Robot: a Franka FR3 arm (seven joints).
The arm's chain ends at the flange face. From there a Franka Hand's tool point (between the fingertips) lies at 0.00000 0.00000 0.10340 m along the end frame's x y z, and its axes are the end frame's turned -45 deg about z.
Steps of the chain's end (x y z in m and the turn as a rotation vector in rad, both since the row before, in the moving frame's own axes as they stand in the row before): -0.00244, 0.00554, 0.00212, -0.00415, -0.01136, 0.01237; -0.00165, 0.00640, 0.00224, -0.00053, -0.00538, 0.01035; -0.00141, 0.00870, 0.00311, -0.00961, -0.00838, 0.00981; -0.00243, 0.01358, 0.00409, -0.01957, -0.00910, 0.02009; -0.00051, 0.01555, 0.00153, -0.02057, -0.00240, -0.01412; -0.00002, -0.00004, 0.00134, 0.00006, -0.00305, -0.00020
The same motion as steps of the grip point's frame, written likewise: -0.00677, 0.00166, 0.00211, 0.00510, -0.01097, 0.01237; -0.00612, 0.00300, 0.00224, 0.00343, -0.00418, 0.01035; -0.00846, 0.00524, 0.00310, -0.00087, -0.01272, 0.00981; -0.01342, 0.00863, 0.00407, -0.00740, -0.02027, 0.02009; -0.01303, 0.01198, 0.00151, -0.01285, -0.01624, -0.01412; -0.00020, -0.00027, 0.00134, 0.00220, -0.00211, -0.00020
